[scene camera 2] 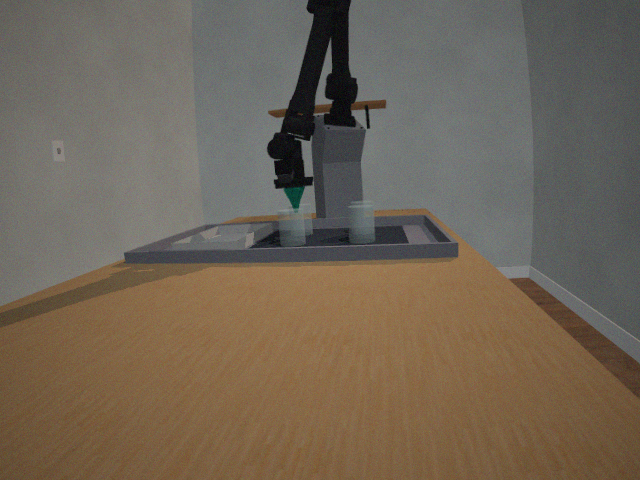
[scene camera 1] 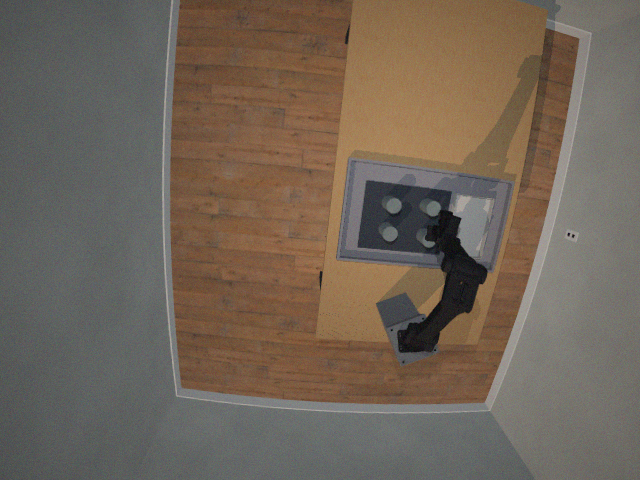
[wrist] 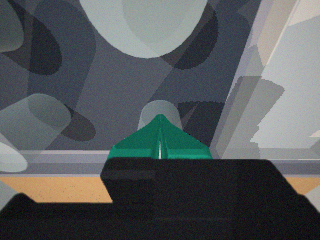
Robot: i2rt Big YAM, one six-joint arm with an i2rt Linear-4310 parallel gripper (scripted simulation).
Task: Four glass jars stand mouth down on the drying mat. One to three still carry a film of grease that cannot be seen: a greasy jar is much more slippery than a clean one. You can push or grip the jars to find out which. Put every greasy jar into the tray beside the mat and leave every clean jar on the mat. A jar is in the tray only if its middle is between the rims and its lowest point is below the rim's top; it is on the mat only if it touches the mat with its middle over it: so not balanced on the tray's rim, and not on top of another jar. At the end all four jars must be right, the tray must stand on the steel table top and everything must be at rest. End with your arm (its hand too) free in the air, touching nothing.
Labels:
A white tray shows in scene camera 2, in scene camera 1 and in the wrist view (267, 119). One and the same spot on a dark drying mat: (scene camera 1: 408, 221) is (scene camera 2: 326, 236). One and the same spot on the white tray: (scene camera 2: 230, 236) is (scene camera 1: 468, 243).

